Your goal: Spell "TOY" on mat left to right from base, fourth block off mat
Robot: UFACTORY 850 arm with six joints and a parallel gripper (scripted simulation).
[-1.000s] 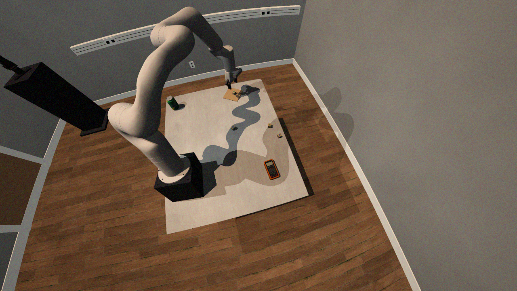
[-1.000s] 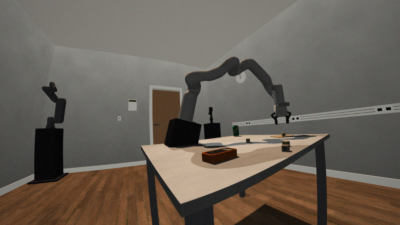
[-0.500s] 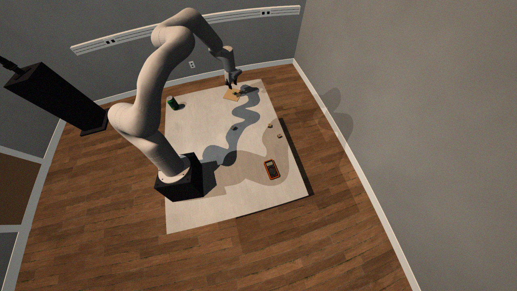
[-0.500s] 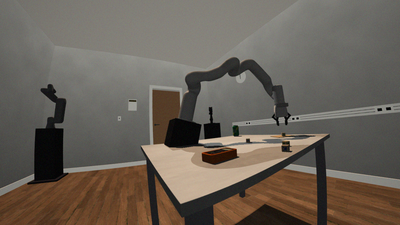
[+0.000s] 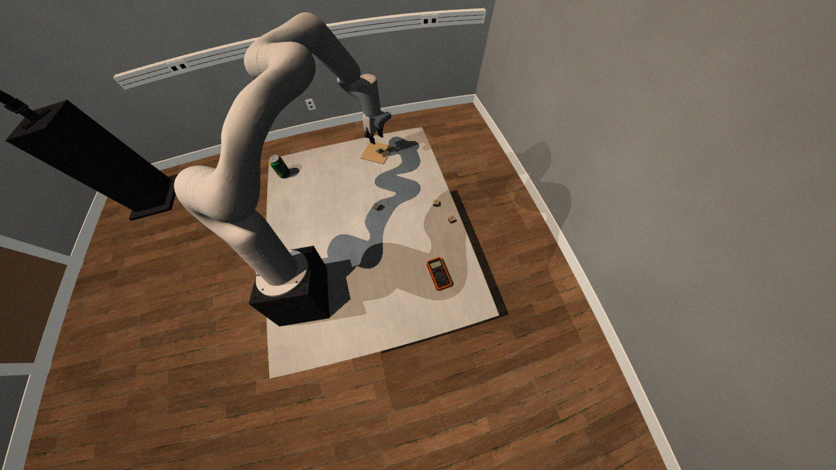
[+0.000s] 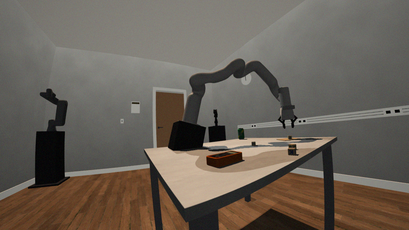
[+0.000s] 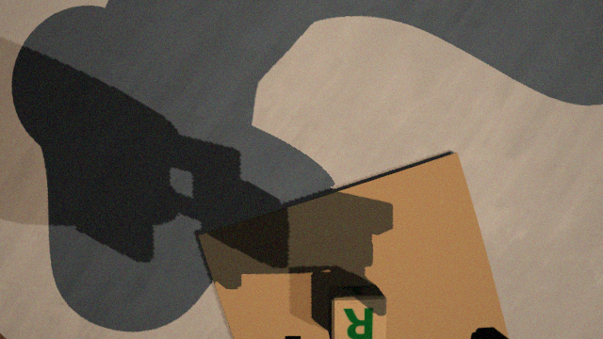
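The block lies 90 mm below my hand. Also, from my hand: orange multimeter 750 mm to the right, 120 mm ahead, 90 mm below; green soda can 530 mm behind, 40 mm below, 10 mm to the right; tan square mat 100 mm below, 10 mm behind.
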